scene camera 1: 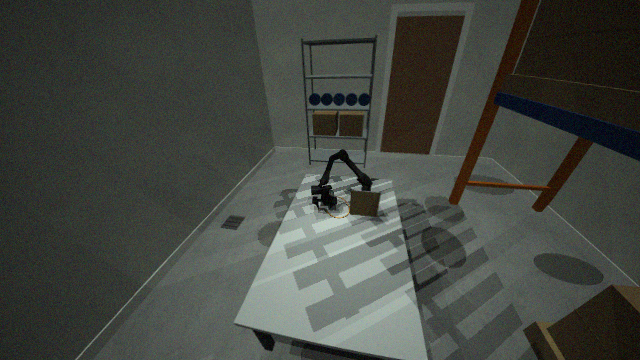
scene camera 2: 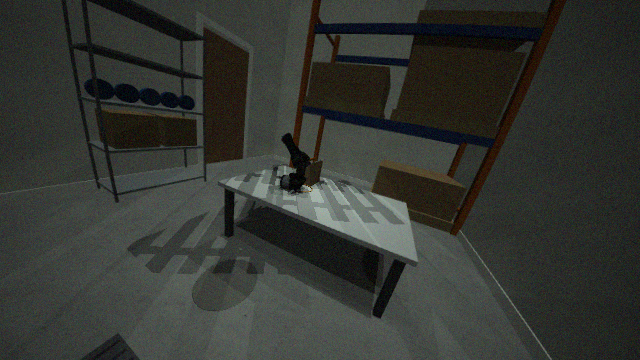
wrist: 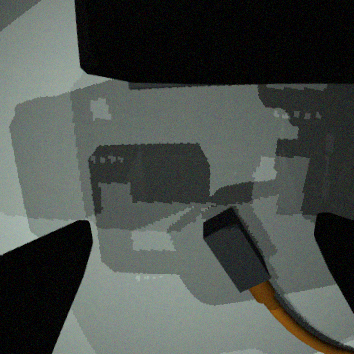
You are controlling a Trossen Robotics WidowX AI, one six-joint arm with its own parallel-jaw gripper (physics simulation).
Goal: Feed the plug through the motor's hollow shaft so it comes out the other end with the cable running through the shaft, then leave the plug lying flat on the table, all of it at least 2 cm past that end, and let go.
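Seen in the pictures: gripper, fingertip midpoint: (scene camera 1: 324,208) (scene camera 2: 297,190) (wrist: 203,228); arm's base at its link origin: (scene camera 1: 366,193) (scene camera 2: 309,167).
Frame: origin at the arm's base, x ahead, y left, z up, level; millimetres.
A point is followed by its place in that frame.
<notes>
The plug (wrist: 237,257) {x 289, y 110, z -127 mm} is a dark grey block with a black end. It lies on the table in the wrist view, with the orange cable (wrist: 280,317) {x 258, y 139, z -132 mm} (scene camera 1: 339,217) {x 170, y 161, z -135 mm} leaving its lower end toward the lower right. My gripper (wrist: 203,228) {x 305, y 101, z -126 mm} (scene camera 1: 320,208) {x 305, y 101, z -126 mm} is open, its fingers wide apart on either side of the plug, which is nearer the right finger and not gripped. In scene camera 1 the cable curves from beside the gripper toward an upright brown panel (scene camera 1: 365,203) {x -4, y 92, z -22 mm} (scene camera 2: 314,173) {x 58, y 98, z -25 mm}. I cannot make out the motor or its hollow shaft in these dim views.
The white table (scene camera 1: 360,300) {x -50, y 715, z -141 mm} (scene camera 2: 385,236) {x 399, y 806, z -141 mm} carries the arm and the brown panel, with striped shadows across its top. The panel stands close to the right of the gripper in scene camera 1. A grey shelf rack (scene camera 1: 340,77) stands beyond the table's far end.
</notes>
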